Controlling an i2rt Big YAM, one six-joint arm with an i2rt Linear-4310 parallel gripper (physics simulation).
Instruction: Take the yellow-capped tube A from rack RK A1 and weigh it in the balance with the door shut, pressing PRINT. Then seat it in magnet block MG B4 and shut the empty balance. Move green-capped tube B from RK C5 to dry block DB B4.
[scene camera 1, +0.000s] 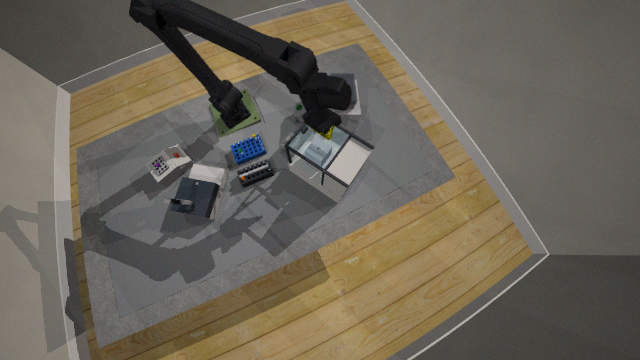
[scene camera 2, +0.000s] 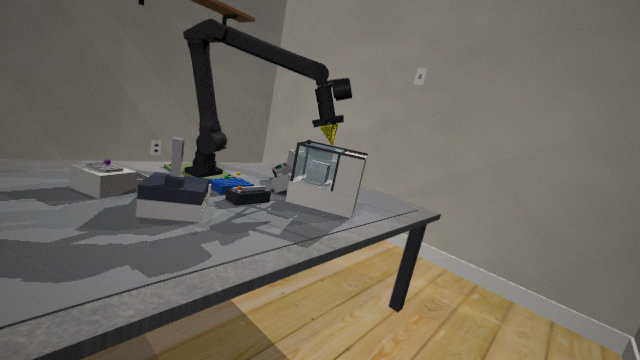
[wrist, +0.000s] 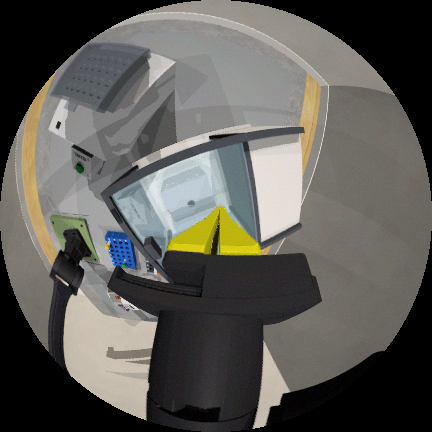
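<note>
My gripper (scene camera 1: 327, 134) (scene camera 2: 332, 143) (wrist: 219, 211) is shut and empty, its yellow fingertips close above the glass top of the balance (scene camera 1: 352, 161) (scene camera 2: 350, 179) (wrist: 277, 192). The weighing pan (wrist: 190, 203) shows no tube. The door's state is unclear. Yellow-capped tube A (scene camera 1: 253, 135) (scene camera 2: 238, 173) (wrist: 107, 246) and green-capped tube B (scene camera 1: 240, 150) (scene camera 2: 227, 176) (wrist: 124, 265) stand in the blue rack (scene camera 1: 252, 158) (scene camera 2: 225, 189). The black magnet block (scene camera 1: 257, 178) (scene camera 2: 248, 197) holds an orange-capped tube. A white unit (scene camera 1: 174, 170) (scene camera 2: 115, 182) with a purple-capped tube appears to be the dry block.
A small box with a green button (scene camera 1: 298, 107) (scene camera 2: 278, 167) (wrist: 79, 168) stands behind the balance. A navy-topped white device (scene camera 1: 197, 196) (scene camera 2: 172, 192) stands left of the magnet block. A grey-lidded device (wrist: 102, 75) stands beyond the balance.
</note>
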